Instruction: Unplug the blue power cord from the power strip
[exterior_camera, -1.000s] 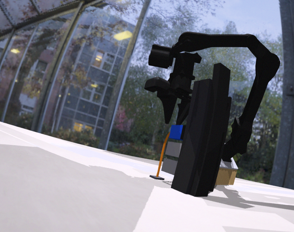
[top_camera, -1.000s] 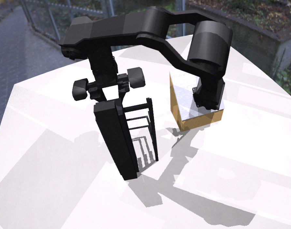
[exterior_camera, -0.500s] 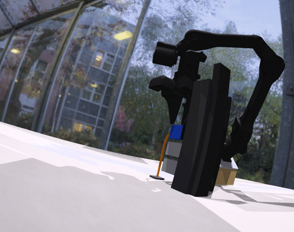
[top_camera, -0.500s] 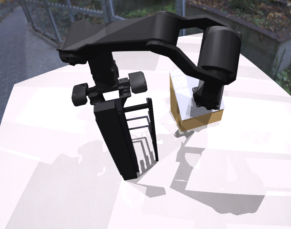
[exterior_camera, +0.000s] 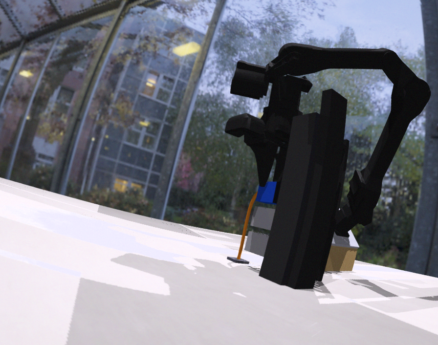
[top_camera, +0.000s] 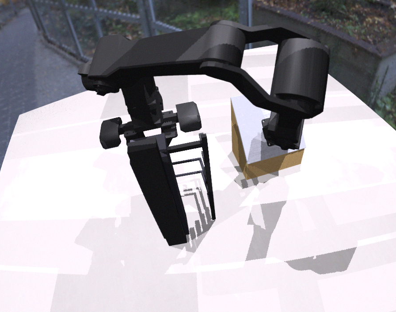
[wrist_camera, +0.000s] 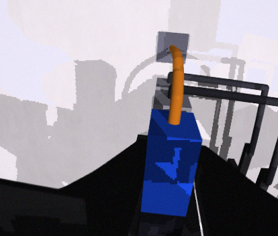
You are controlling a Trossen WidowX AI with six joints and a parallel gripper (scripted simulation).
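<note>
My gripper tip is now 3 cm to the right of the blue plug. From my gripper tip the other things lie so: dark plate (14 cm below, 4 cm to the right).
</note>
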